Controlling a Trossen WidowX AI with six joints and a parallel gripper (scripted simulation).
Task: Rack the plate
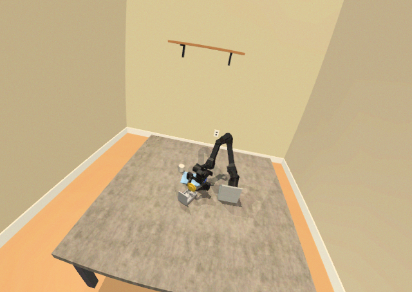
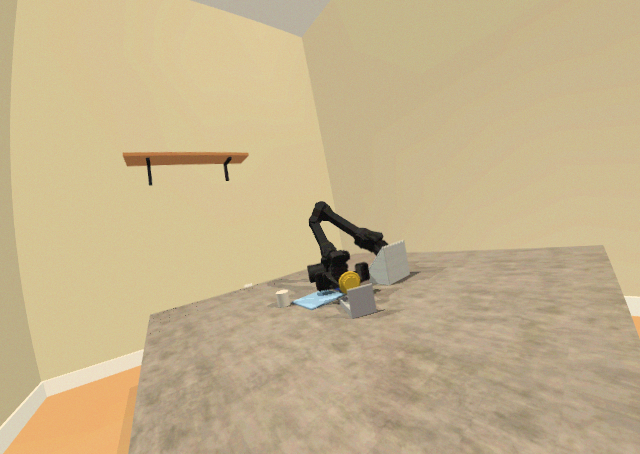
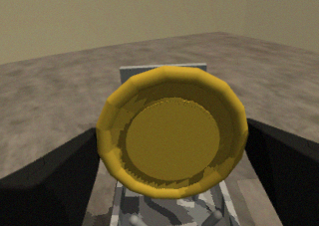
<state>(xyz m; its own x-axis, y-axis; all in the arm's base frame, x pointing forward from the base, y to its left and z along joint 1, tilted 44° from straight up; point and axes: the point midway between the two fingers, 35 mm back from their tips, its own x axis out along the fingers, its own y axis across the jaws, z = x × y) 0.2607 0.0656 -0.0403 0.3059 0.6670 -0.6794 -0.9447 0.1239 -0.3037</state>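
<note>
The grey dish rack is 10 mm ahead of my gripper tip, 20 mm to the left of it and 50 mm below it. From my gripper tip the other things lie so: yellow plate: 10 mm to the right; then light blue mat: 40 mm ahead, 160 mm to the right, 70 mm below; then blue spoon: 60 mm behind, 180 mm to the right, 70 mm below.
</note>
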